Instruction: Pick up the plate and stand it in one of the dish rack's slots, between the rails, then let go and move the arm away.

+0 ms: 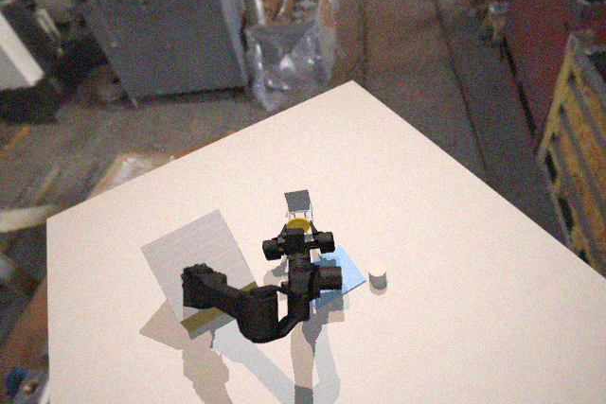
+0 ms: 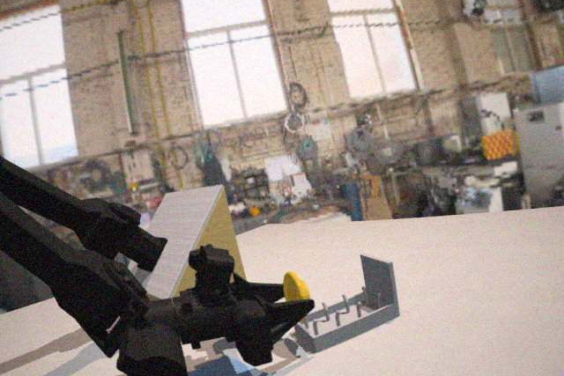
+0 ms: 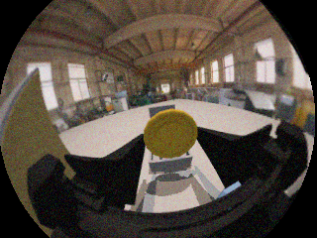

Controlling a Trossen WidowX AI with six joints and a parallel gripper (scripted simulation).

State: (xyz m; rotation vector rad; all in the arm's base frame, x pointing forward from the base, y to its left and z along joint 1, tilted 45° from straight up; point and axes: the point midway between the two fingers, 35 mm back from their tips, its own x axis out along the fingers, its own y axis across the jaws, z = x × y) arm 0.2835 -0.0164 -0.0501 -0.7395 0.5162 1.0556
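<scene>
Right now my gripper tip is 5 cm to the right of the grey dish rack, 4 cm above it and 2 cm short of it. From my gripper tip the other things lie so: light blue mat: 15 cm to the right, 6 cm below; yellow plate: 1 cm to the right; blue spoon: 20 cm to the right, 10 cm behind, 6 cm below.
</scene>
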